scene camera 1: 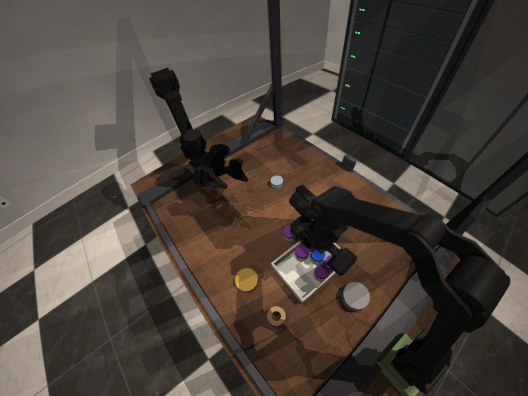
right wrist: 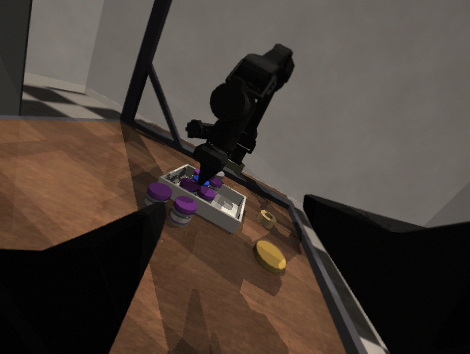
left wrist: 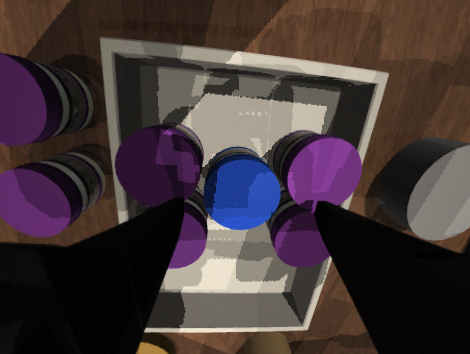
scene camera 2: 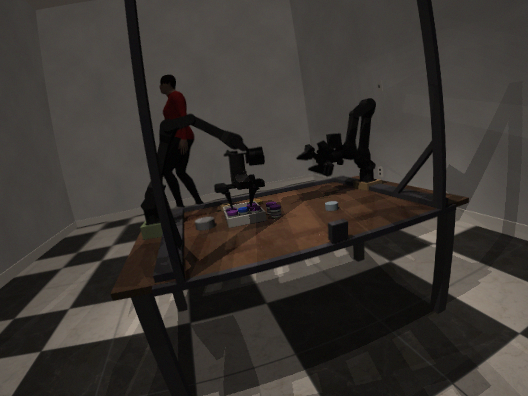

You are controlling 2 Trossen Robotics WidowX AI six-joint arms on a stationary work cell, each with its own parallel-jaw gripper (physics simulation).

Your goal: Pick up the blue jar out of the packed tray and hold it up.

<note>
In view: my left gripper [scene camera 1: 318, 255], my right gripper [scene camera 1: 237, 183], a blue jar [left wrist: 241, 192], a yellow disc [right wrist: 269, 256] and a white tray [left wrist: 224, 110].
My left gripper is seen too in the right wrist view [right wrist: 204, 178], in the left wrist view [left wrist: 250, 207] and in scene camera 2 [scene camera 2: 241, 207]. My right gripper also shows in the right wrist view [right wrist: 235, 204] and in scene camera 2 [scene camera 2: 302, 163].
</note>
